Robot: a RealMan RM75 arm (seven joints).
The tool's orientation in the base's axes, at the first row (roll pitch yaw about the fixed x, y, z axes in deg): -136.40, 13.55, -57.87
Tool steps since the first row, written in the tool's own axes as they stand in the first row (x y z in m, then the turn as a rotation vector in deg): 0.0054, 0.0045, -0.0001, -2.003, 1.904, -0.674; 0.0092, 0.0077, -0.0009, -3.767, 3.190, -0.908; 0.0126, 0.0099, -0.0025, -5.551, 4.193, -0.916; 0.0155, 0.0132, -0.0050, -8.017, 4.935, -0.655
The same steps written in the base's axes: -0.0004, -0.0056, -0.0042, -2.700, 0.832, -0.333; -0.0011, -0.0099, -0.0067, -4.626, 1.846, -0.617; -0.0016, -0.0141, -0.0078, -6.254, 3.061, -0.866; -0.0037, -0.0186, -0.0090, -7.919, 5.040, -0.969
